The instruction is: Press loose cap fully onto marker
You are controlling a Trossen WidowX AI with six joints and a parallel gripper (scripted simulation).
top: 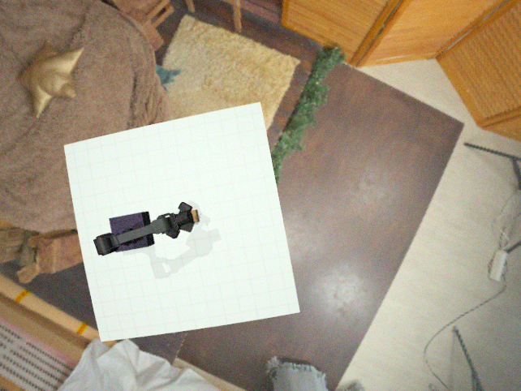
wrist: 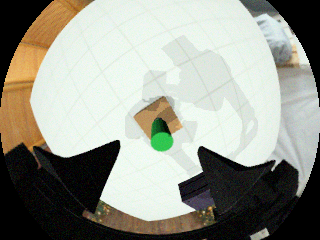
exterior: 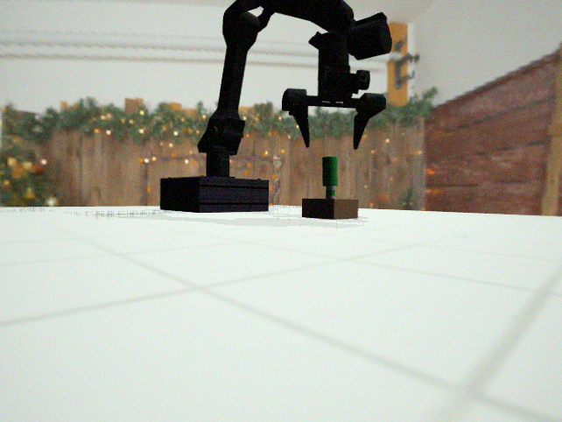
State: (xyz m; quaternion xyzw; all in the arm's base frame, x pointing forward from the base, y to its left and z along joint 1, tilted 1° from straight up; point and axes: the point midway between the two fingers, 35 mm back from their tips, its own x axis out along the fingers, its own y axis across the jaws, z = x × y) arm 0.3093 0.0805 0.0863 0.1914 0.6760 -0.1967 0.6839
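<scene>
Right now the green cap is 4 cm below my gripper tip. Also, from my gripper tip: brown holder block (11 cm below).
</scene>
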